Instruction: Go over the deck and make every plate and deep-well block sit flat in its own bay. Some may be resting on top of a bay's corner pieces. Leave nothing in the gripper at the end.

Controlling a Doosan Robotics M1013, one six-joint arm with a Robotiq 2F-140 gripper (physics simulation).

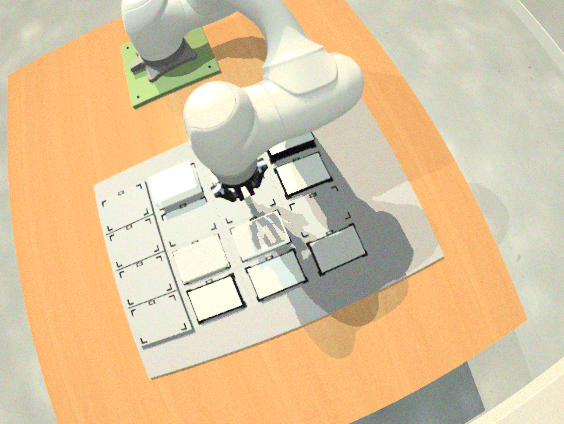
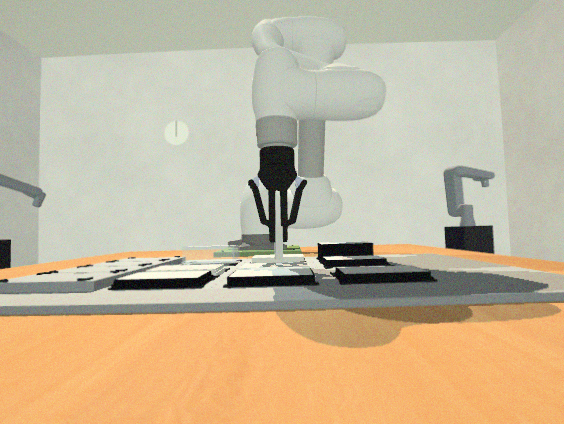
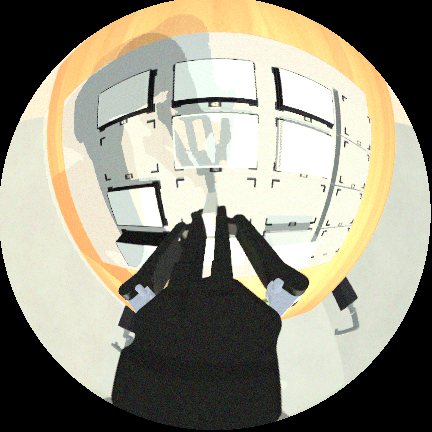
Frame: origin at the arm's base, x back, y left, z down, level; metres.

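Seen in the pictures: gripper, fingertip midpoint: (image 1: 247, 199) (image 2: 278, 259) (image 3: 213, 200); arm's base, origin of the base link: (image 1: 165, 54) (image 2: 261, 248).
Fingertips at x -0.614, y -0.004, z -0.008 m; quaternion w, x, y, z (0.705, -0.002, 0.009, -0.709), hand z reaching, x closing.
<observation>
Offsets run from my fingertips to a thing's top centre. "*": to the spot under its first point. Level surfaces: height alone.
My gripper (image 1: 246, 194) (image 2: 278, 254) (image 3: 213, 200) is shut and empty, pointing down over the middle column towards the back. A white plate @[* dx +0.084, dy -0.034, dz +0.004 m] (image 2: 260, 258) behind the fingertips is mostly hidden. A tall pale block @[dx +0.139, dy -0.150, dz -0.028 m] (image 1: 175, 184) (image 3: 287, 245) is at the back left. A black deep-well block @[dx +0.094, dy +0.175, dz -0.026 m] (image 1: 295, 144) (image 2: 345, 249) is at the back right, with a black-edged plate @[dx -0.012, dy +0.159, dz +0.002 m] (image 1: 303, 173) (image 3: 134, 205) in front. White plates @[dx -0.094, dy -0.018, dz +0.002 m] (image 1: 260, 235) @[dx -0.070, dy -0.180, dz +0.002 m] (image 1: 202, 259) lie mid-deck. Black-edged plates @[dx -0.176, dy -0.196, dz +0.002 m] (image 1: 216, 298) @[dx -0.200, dy -0.034, dz +0.002 m] (image 1: 276, 275) @[dx -0.224, dy +0.128, dz +0.002 m] (image 1: 338, 249) form the front row. Slight tilts cannot be told.
The grey deck (image 1: 170, 357) (image 2: 150, 306) lies on the orange table @[dz +0.026 m] (image 1: 90, 385) (image 2: 200, 370). Its raised left strip @[* dx -0.160, dy -0.348, dz +0.002 m] (image 1: 162, 320) has several bays with black corner pieces. The arm's green base plate (image 1: 145, 92) is behind. Arm shadow covers the front right.
</observation>
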